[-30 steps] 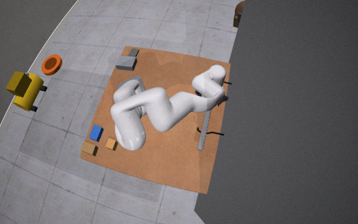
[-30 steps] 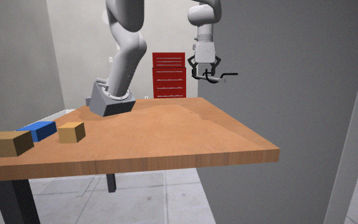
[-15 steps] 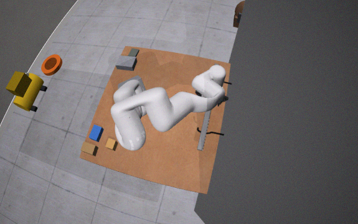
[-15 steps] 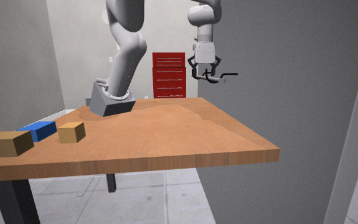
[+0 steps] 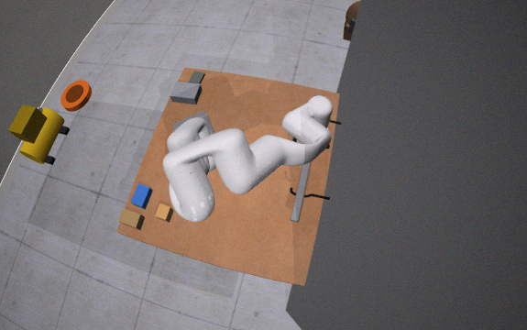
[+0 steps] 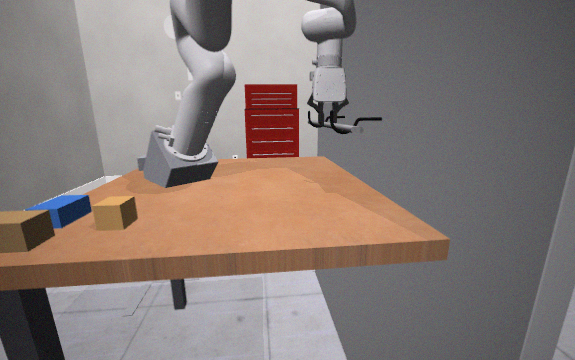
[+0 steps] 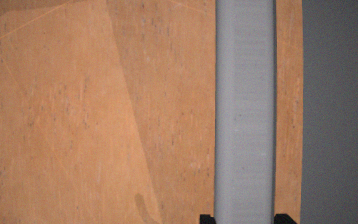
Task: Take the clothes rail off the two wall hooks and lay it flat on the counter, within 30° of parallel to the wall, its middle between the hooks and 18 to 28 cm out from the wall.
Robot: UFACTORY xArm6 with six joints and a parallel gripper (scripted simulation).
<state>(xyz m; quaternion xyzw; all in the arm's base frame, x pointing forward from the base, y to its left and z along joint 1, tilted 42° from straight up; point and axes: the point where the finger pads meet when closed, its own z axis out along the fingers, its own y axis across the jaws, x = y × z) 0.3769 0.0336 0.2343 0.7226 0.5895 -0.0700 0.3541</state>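
The clothes rail lies 2 cm below my hand. Also, from my hand: orange block 58 cm behind, 15 cm to the right, 17 cm below; then grey wall 11 cm ahead, 5 cm to the right, 23 cm above; then grey box 51 cm behind, 44 cm to the left, 17 cm below.
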